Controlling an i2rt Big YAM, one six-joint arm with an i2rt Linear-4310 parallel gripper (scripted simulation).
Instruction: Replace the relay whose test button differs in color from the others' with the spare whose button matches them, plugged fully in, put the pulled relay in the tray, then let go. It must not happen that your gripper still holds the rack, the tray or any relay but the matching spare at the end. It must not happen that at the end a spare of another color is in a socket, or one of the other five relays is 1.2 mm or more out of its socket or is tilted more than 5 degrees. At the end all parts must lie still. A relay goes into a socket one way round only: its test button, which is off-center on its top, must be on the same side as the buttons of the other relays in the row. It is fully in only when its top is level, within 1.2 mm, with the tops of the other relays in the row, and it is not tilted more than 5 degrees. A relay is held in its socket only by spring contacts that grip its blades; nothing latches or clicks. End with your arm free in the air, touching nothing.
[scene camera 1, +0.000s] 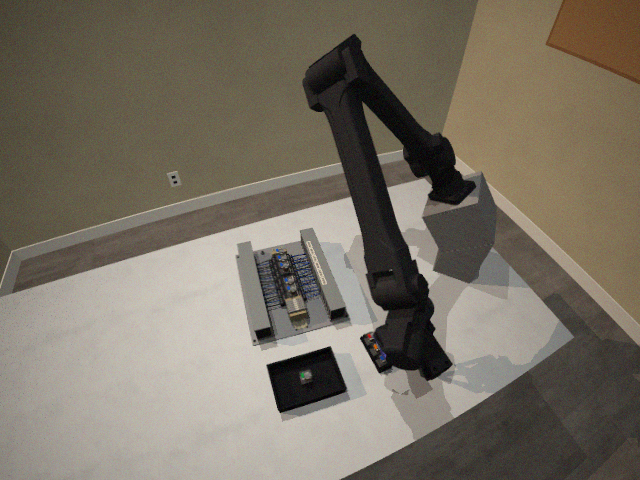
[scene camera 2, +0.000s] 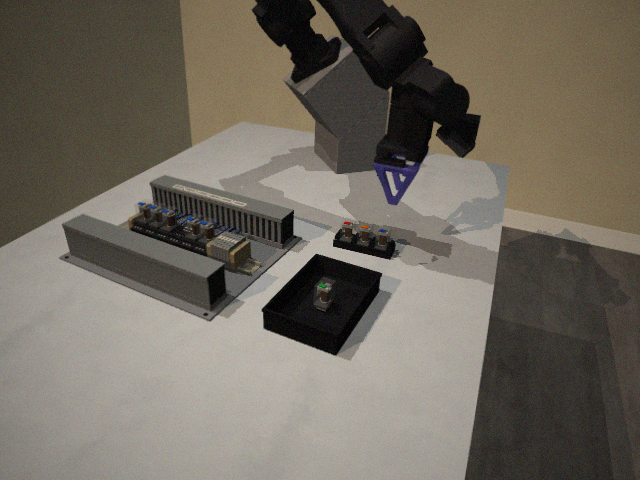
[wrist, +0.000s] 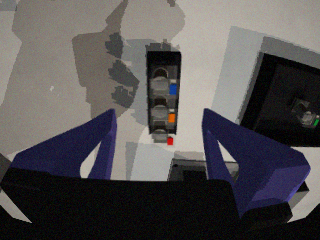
Labels:
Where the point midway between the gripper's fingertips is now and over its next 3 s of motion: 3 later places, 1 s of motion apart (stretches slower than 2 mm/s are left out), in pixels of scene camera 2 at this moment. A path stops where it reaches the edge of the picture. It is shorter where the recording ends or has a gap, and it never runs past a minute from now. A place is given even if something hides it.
My gripper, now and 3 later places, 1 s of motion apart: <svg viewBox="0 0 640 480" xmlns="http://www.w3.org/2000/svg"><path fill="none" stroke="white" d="M396 197L385 204L386 202L386 204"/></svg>

